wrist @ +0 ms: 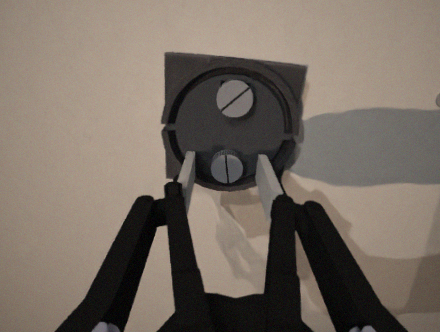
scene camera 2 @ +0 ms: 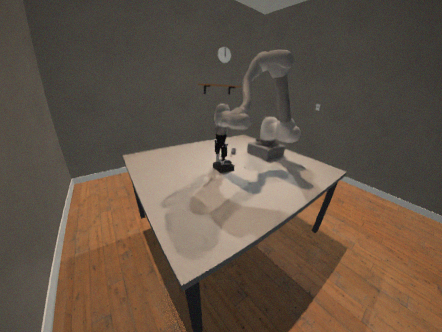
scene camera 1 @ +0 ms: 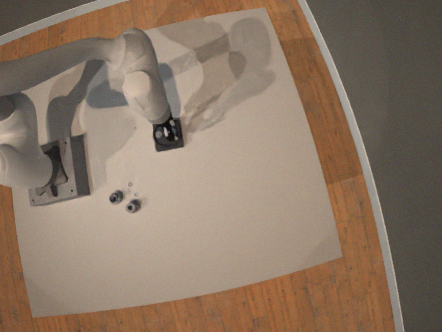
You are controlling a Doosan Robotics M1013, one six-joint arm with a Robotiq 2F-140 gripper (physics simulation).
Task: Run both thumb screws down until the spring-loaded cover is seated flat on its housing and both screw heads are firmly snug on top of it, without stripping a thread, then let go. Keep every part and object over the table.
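Frame: origin at the arm's base, x ahead, y left, z up, level; metres.
Where they show: gripper, between the fingertips: (wrist: 226,165) (scene camera 2: 220,163) (scene camera 1: 173,132); arm's base, origin of its link: (scene camera 2: 267,144) (scene camera 1: 48,171).
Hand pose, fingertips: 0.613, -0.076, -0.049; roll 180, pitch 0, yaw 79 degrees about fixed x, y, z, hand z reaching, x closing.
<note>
Things, the pixels of their top centre, and the offset from my fingertips, as dx, dy, dz. Level surfaces: height alone.
- square dark housing, centre of its top: (wrist: 230,133) (scene camera 1: 166,133) (scene camera 2: 223,162) -0.033, +0.008, +0.001
- round dark cover, centre of its top: (wrist: 230,132) (scene camera 1: 166,133) -0.033, +0.008, -0.001
- table, height of its surface: dz -0.055
The square dark housing (wrist: 176,65) (scene camera 2: 223,168) stands on the table, and the round dark cover (wrist: 200,112) lies inside its ring. One thumb screw (wrist: 235,99) is at the cover's far side in the wrist view, with a slotted light head. The other thumb screw (wrist: 227,168) is at the near side, its slot nearly in line with the fingers. My gripper (wrist: 226,165) is partly open. Its two light fingertips are on either side of the near screw, with a gap on each side. Whether the cover is flat and how high the heads stand cannot be told.
Two dark round parts (scene camera 1: 116,197) (scene camera 1: 133,206) stand on the table (scene camera 1: 225,225) (scene camera 2: 165,165), with two small rings (scene camera 1: 130,184) (scene camera 1: 136,194) near them. The arm's grey base block (scene camera 1: 81,165) (scene camera 2: 265,151) stands behind them. Arm shadows cross the table by the housing.
</note>
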